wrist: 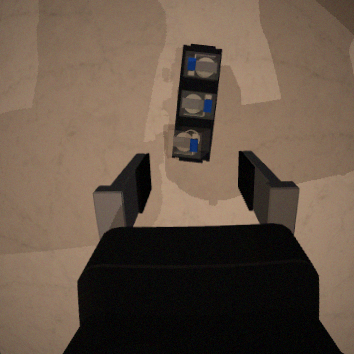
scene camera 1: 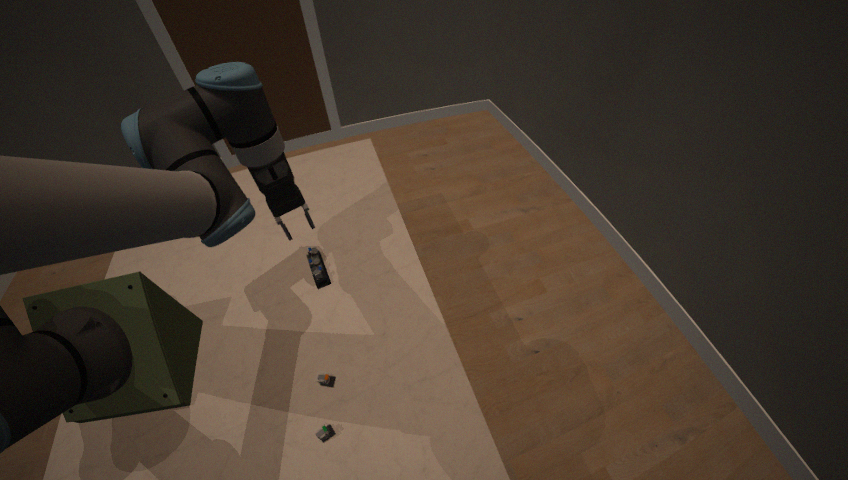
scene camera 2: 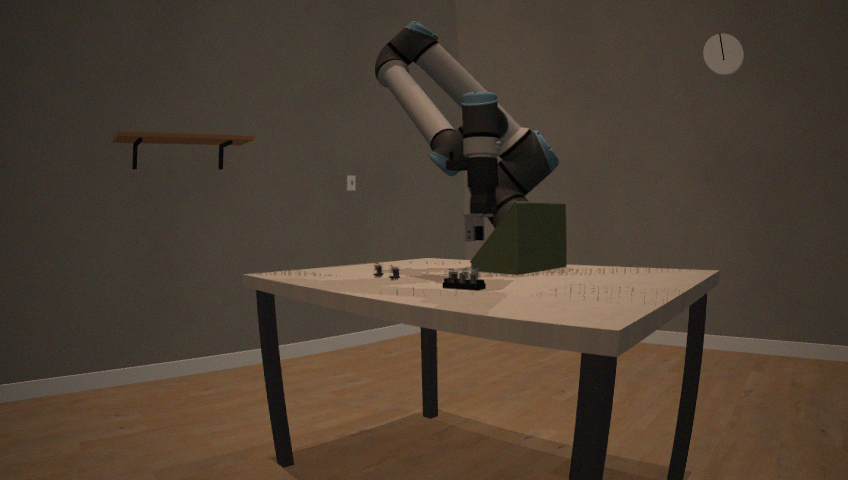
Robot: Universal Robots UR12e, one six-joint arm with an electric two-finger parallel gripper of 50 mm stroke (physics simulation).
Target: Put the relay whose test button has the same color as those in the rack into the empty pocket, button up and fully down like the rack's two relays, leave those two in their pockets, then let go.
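Frame: origin at the arm's base, x ahead, y left, z up, level; millimetres.
Seen in the pictures: gripper, between the fingertips: (wrist: 194, 170) (scene camera 1: 300, 231) (scene camera 2: 475, 240); arm's base, origin of its link: (scene camera 1: 90, 352) (scene camera 2: 523, 230).
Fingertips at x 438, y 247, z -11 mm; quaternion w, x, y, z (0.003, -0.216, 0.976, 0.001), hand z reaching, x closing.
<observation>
Offsets run from my fingertips to a thing's top centre. Level surfaces: height alone.
The black rack {dx +11, dy -32, dz -96 mm} (scene camera 1: 323, 283) (scene camera 2: 463, 286) (wrist: 198, 85) lies on the table with three blue-button relays in it. In the wrist view, the far relay {dx +20, dy -63, dz -70 mm} (wrist: 202, 66) and middle relay {dx +11, dy -32, dz -70 mm} (wrist: 197, 104) sit squarely in their pockets. The near relay {dx +2, dy -1, dz -65 mm} (wrist: 185, 144) has its button up but looks tilted and shifted left, with dark pocket showing on its right; its depth is unclear. My gripper (scene camera 1: 301, 232) (scene camera 2: 474, 236) (wrist: 194, 170) is open and empty, above and a little short of the rack's near end. An orange-button relay {dx +36, dy -316, dz -75 mm} (scene camera 1: 324, 378) (scene camera 2: 394, 272) and a green-button relay {dx +31, dy -415, dz -75 mm} (scene camera 1: 324, 433) (scene camera 2: 377, 270) stand apart from the rack.
The arm's green pedestal (scene camera 1: 172, 344) (scene camera 2: 538, 237) stands on the table {dz -119 mm} (scene camera 1: 368, 368) (scene camera 2: 553, 309), beside the rack and loose relays. A wall shelf (scene camera 2: 184, 139) hangs in the background, away from the arm.
</observation>
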